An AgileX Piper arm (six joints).
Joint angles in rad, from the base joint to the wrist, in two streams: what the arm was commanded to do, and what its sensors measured. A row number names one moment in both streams.
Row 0, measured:
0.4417 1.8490 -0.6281 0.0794 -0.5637 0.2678
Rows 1 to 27, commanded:
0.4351 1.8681 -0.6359 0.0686 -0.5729 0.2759
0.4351 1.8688 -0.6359 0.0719 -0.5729 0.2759
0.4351 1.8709 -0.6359 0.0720 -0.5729 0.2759
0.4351 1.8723 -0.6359 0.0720 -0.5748 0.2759
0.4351 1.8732 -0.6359 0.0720 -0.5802 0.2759
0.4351 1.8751 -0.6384 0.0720 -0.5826 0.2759
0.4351 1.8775 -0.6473 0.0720 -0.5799 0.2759
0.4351 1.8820 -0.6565 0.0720 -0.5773 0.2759
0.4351 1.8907 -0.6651 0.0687 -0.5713 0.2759
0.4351 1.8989 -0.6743 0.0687 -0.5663 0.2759
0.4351 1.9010 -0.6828 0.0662 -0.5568 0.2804
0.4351 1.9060 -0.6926 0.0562 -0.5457 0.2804
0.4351 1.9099 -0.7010 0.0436 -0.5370 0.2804
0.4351 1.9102 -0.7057 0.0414 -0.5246 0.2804
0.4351 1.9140 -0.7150 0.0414 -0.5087 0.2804
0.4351 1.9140 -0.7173 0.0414 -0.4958 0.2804
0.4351 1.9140 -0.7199 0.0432 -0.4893 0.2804
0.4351 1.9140 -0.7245 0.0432 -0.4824 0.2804
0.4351 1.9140 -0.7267 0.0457 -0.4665 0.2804
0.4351 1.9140 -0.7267 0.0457 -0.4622 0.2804
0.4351 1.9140 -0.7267 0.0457 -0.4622 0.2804
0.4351 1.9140 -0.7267 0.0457 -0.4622 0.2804
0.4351 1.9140 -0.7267 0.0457 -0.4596 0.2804
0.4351 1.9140 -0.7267 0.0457 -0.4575 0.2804
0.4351 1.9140 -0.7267 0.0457 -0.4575 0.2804
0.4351 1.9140 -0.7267 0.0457 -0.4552 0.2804
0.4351 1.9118 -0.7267 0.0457 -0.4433 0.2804
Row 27, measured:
0.4402 1.9122 -0.7243 0.0562 -0.4832 0.2792
